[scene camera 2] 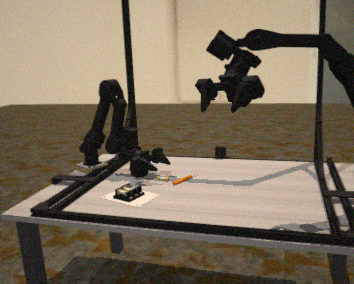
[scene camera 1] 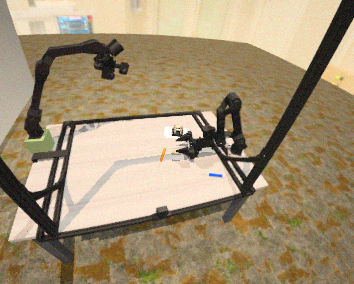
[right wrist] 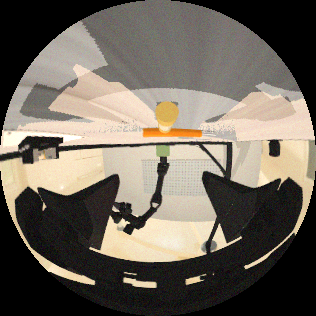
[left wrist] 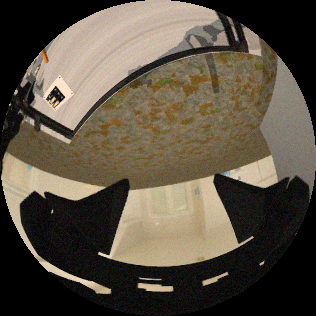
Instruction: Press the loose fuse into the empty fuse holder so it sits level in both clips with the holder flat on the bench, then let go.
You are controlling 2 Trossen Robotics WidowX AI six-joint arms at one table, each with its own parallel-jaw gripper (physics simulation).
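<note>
The loose fuse, with yellow end caps, lies on the table near the right fingertips, end-on to the right wrist camera. The black fuse holder sits on a white board, apart from the fuse. Its clips are too small to judge. My right gripper is open and empty, low over the table beside the fuse. My left gripper is open and empty, high above the table.
An orange rod-like tool lies just beyond the fuse. A blue one lies nearer scene camera 1. A green block is at the left arm's base. Black rails edge the table.
</note>
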